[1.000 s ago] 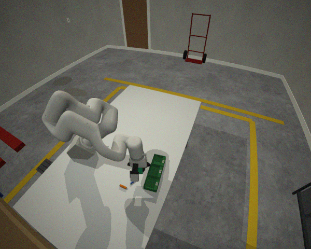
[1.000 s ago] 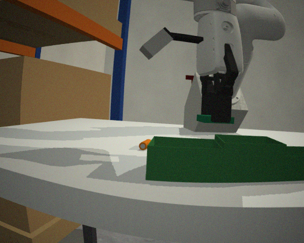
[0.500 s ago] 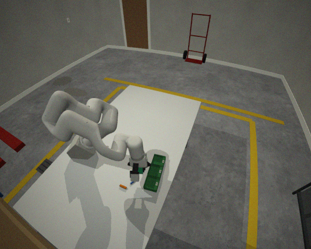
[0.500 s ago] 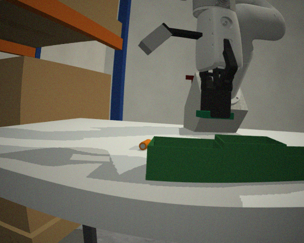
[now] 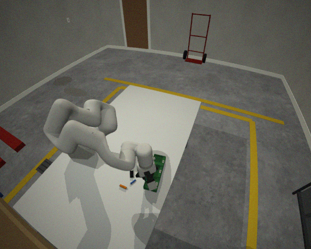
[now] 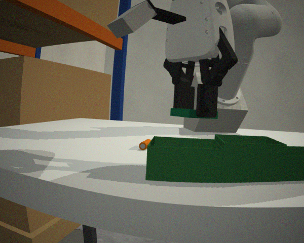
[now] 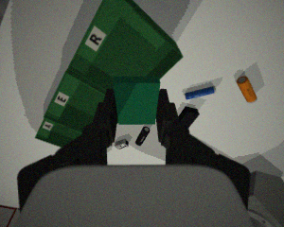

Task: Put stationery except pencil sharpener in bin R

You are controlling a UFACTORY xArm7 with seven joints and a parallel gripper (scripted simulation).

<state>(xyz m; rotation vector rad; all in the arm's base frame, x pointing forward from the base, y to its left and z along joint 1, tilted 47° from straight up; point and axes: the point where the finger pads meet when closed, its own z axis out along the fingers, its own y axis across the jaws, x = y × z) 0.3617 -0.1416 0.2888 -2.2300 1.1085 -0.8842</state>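
My gripper is now 13 cm past the black block, 2 cm to the right of it and 8 cm above it. Also, from my hand: black cylinder (10 cm behind, 10 cm to the left, 8 cm below); blue cylinder (9 cm behind, 4 cm to the right, 9 cm below); small green block (2 cm below).
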